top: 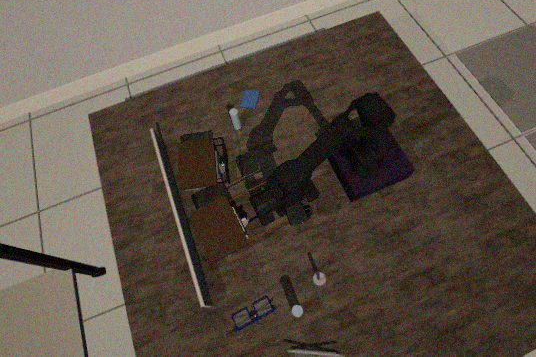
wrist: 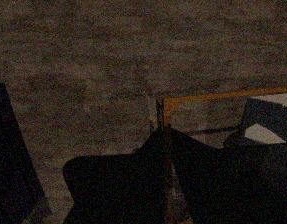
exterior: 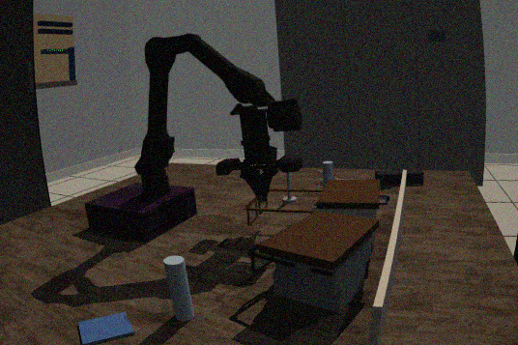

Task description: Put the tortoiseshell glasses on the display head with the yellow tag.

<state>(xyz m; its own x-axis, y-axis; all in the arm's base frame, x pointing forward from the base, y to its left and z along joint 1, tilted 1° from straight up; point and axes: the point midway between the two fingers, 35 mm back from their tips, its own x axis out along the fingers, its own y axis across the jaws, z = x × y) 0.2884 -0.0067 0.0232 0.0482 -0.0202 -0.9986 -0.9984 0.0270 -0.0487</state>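
The display head is 180 mm ahead of my gripper tip, 40 mm to the right of it and 10 mm below it. The rest, counted from my gripper tip: white-footed pin: 10 mm ahead, 220 mm to the left, 40 mm below; then flat pair of glasses: 140 mm ahead, 390 mm to the left, 50 mm below; then long rail: 290 mm ahead, 170 mm to the right, 10 mm below.
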